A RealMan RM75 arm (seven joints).
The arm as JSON. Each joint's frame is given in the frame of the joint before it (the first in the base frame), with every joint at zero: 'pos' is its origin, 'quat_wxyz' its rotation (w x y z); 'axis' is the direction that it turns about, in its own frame. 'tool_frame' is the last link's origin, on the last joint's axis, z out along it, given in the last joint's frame.
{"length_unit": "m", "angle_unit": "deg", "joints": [
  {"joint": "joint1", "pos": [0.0, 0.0, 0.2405], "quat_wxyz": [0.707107, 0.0, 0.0, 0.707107], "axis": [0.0, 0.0, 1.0]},
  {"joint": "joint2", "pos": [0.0, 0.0, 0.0], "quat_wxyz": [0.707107, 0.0, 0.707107, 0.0], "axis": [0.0, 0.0, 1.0]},
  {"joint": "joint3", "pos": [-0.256, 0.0, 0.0], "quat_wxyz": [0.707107, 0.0, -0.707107, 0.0], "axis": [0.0, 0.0, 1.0]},
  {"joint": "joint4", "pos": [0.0, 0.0, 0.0], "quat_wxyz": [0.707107, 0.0, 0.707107, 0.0], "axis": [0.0, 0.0, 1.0]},
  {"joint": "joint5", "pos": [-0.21, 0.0, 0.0], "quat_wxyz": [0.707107, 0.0, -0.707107, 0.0], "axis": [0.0, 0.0, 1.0]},
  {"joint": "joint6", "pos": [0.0, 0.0, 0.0], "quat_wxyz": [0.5, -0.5, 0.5, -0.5], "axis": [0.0, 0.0, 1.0]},
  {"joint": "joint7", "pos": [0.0, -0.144, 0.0], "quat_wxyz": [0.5, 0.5, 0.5, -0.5], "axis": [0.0, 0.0, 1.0]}
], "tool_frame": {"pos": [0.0, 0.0, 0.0], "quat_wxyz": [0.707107, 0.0, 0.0, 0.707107]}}
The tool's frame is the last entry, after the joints.
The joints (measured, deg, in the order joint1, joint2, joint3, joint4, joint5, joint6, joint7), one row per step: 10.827, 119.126, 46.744, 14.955, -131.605, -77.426, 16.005; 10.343, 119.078, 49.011, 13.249, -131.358, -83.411, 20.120; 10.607, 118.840, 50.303, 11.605, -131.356, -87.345, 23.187; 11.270, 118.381, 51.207, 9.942, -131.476, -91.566, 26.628; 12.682, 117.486, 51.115, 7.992, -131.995, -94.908, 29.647; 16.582, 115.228, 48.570, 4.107, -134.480, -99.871, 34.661; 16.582, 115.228, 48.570, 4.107, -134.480, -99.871, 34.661; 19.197, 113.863, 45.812, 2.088, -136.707, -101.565, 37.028; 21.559, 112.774, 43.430, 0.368, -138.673, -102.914, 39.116; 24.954, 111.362, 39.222, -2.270, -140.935, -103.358, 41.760; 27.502, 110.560, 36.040, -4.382, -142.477, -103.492, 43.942; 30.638, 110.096, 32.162, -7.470, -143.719, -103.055, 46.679; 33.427, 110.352, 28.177, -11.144, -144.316, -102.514, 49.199; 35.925, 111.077, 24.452, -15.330, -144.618, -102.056, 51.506; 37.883, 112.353, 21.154, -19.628, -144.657, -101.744, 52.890; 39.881, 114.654, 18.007, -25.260, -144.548, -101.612, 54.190; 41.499, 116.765, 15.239, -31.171, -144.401, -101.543, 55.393; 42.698, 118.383, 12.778, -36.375, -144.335, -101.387, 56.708; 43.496, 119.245, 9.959, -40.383, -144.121, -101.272, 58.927; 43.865, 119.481, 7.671, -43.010, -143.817, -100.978, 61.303
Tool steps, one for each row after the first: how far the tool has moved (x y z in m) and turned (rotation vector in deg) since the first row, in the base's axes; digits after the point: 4 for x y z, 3 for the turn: 0.0012, -0.0072, 0.0181, 5.022, 3.365, 2.083; 0.0013, -0.0103, 0.0304, 7.709, 5.142, 4.162; -0.0011, -0.0119, 0.0430, 9.861, 6.931, 7.355; -0.0048, -0.0092, 0.0538, 10.074, 7.558, 11.141; -0.0178, 0.0036, 0.0673, 5.801, 7.097, 19.839; -0.0178, 0.0036, 0.0673, 5.801, 7.097, 19.839; -0.0276, 0.0135, 0.0693, 0.783, 6.136, 24.838; -0.0365, 0.0220, 0.0705, -3.797, 5.324, 28.930; -0.0460, 0.0349, 0.0702, -11.077, 3.328, 32.924; -0.0527, 0.0442, 0.0695, -16.556, 1.831, 35.263; -0.0596, 0.0560, 0.0680, -22.734, -0.245, 36.772; -0.0650, 0.0659, 0.0653, -28.154, -2.599, 37.270; -0.0696, 0.0745, 0.0632, -32.683, -5.280, 37.173; -0.0738, 0.0805, 0.0601, -35.991, -8.287, 36.913; -0.0796, 0.0856, 0.0552, -38.786, -11.653, 36.502; -0.0842, 0.0901, 0.0544, -40.733, -15.435, 35.695; -0.0878, 0.0942, 0.0564, -42.233, -18.894, 34.672; -0.0914, 0.0982, 0.0606, -44.004, -21.345, 33.644; -0.0931, 0.1017, 0.0659, -45.332, -22.687, 32.371
